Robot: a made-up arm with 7 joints. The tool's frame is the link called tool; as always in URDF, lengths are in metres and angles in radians.
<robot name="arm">
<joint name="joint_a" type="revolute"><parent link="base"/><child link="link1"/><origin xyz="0.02 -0.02 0.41" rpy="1.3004 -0.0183 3.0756"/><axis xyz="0 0 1"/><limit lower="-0.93" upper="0.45"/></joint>
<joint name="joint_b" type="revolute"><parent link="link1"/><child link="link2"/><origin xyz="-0.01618 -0.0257 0.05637" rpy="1.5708 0 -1.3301"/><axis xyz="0 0 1"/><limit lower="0.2" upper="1.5"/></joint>
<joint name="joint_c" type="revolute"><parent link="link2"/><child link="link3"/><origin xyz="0.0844 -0.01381 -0.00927" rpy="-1.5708 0 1.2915"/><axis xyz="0 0 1"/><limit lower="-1.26" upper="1.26"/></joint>
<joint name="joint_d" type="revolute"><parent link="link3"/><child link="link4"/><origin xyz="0.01 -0.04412 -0.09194" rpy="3.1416 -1.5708 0"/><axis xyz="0 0 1"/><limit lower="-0.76" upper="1.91"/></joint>
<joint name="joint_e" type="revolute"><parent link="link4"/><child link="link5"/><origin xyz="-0.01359 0.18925 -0.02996" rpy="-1.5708 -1.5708 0"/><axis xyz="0 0 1"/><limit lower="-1.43" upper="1.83"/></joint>
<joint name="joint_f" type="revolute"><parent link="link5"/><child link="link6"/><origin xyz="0.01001 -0.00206 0.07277" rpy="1.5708 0 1.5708"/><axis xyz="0 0 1"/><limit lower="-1.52" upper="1.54"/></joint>
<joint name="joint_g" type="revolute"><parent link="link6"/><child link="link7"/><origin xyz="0.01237 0.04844 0.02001" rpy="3.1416 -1.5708 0"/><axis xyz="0 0 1"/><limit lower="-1.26" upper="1.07"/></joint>
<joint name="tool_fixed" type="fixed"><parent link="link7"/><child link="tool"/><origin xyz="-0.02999 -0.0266 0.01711" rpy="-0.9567 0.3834 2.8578"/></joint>
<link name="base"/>
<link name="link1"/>
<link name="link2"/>
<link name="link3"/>
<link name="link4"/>
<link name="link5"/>
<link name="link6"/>
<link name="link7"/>
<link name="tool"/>
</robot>
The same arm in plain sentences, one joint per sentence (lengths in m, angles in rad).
The arm has seven revolute joints in a row. What follows holds with every joint at zero, and every direction is one of the base frame's. Joint 1 lies 0.02 m along +x and 0.02 m along -y and 0.41 m along +z from the base frame's origin and rotates about the direction (0.068403, 0.961235, 0.26711), from -0.93 to 0.45 rad. Joint 2 lies 0.02 m along +x and 0.06 m along +y and 0.01 m along -z from joint 1 and rotates about the direction (0.968889, -0.0002, -0.247497), from 0.2 to 1.5 rad. Joint 3 lies 0.03 m along -x and 0.01 m along +y and 0.08 m along -z from joint 2 and rotates about the direction (0.247403, 0, 0.968913), from -1.26 to 1.26 rad. Joint 4 lies 0.02 m along +x and 0.01 m along +y and 0.1 m along -z from joint 3 and rotates about the direction (0.0002, 1, 0), from -0.76 to 1.91 rad. Joint 5 lies 0.18 m along +x and 0.03 m along -y and 0.06 m along -z from joint 4 and rotates about the direction (0.968913, -0.0002, -0.247403), from -1.43 to 1.83 rad. Joint 6 lies 0.07 m along +x and 0.01 m along +y and 0.02 m along -z from joint 5 and rotates about the direction (0.0002, 1, 0), from -1.52 to 1.54 rad. Joint 7 lies 0.05 m along +x and 0.02 m along +y from joint 6 and rotates about the direction (0.247497, 0, 0.968889), from -1.26 to 1.07 rad. The tool frame, which is the frame that the pose is given for, lies 0.03 m along +x and 0.03 m along -y and 0.01 m along +z from joint 7; its axes are the base frame's turned by roll -1.2082, pitch 0.3028 and yaw -1.9399 rad (as in URDF: about the fixed x, then y, then z).
